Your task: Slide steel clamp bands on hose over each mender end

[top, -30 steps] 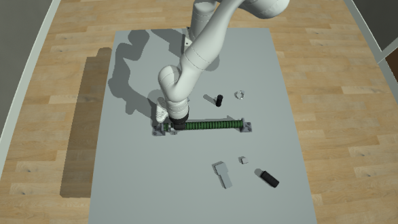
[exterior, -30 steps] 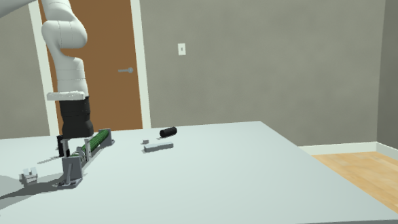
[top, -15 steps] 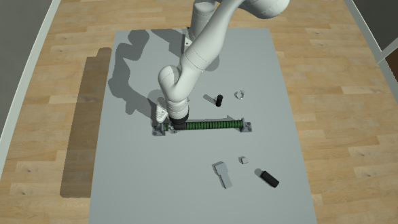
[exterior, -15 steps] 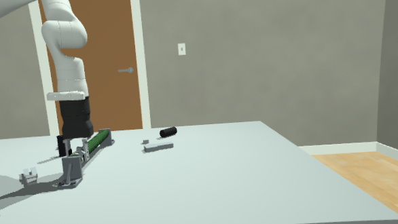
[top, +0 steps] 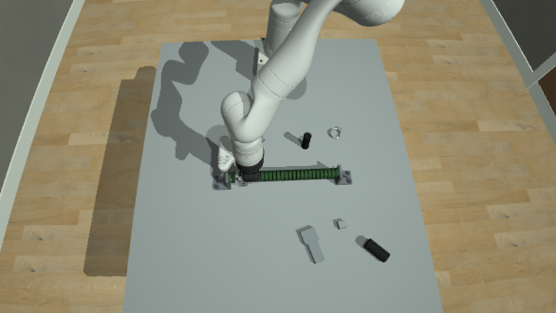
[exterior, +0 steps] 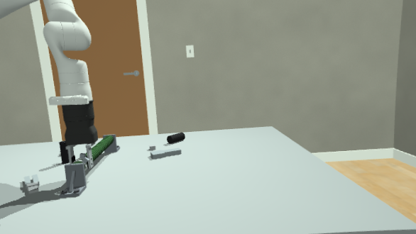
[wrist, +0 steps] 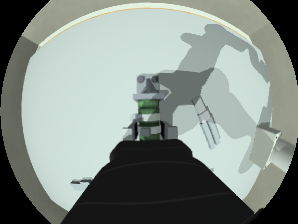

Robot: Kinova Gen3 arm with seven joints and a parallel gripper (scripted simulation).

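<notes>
The grey stepped tool lies 120 mm behind my hand, 50 mm below it and 20 mm to the left of it. Also, from my hand: small grey cube: 260 mm to the left, 200 mm ahead, 50 mm below; then black cylinder: 220 mm to the left, 80 mm behind, 20 mm below.
</notes>
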